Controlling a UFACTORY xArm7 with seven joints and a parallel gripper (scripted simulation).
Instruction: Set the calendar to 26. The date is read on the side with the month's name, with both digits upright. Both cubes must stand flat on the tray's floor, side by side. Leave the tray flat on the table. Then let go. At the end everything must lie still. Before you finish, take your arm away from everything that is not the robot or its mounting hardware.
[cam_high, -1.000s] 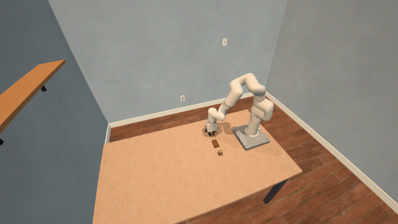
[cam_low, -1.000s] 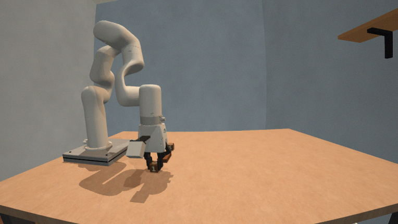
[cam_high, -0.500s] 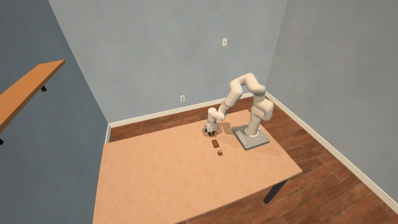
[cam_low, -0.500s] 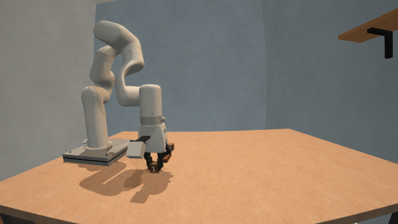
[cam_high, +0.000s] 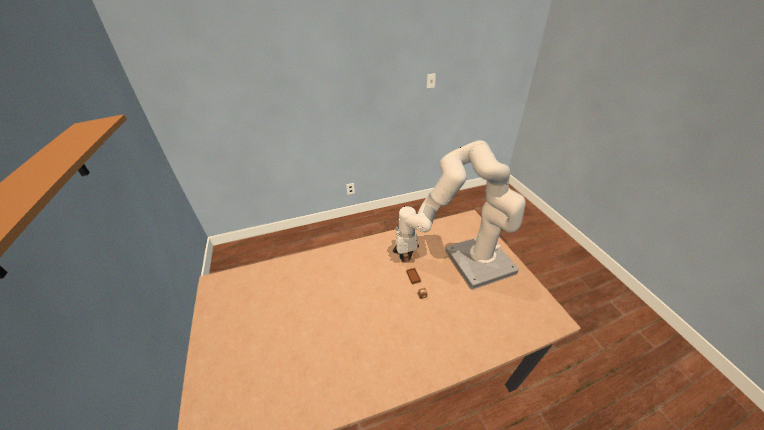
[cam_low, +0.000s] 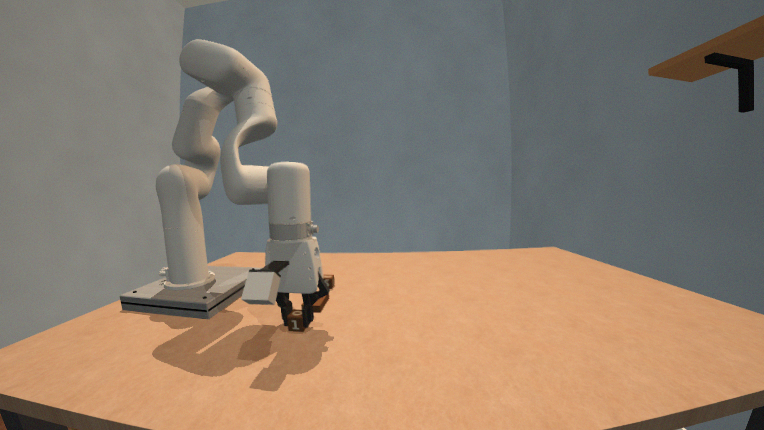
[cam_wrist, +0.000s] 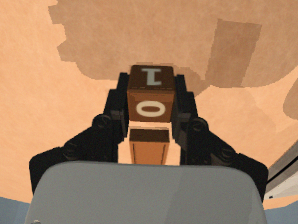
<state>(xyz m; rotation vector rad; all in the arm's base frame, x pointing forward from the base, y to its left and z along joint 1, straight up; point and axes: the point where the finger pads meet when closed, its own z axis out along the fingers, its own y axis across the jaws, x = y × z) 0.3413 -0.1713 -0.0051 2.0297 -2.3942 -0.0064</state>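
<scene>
Right now the brown cube is 1 cm below my hand. Also, from my hand: brown tray 11 cm to the left, 2 cm below, 2 cm ahead.
</scene>
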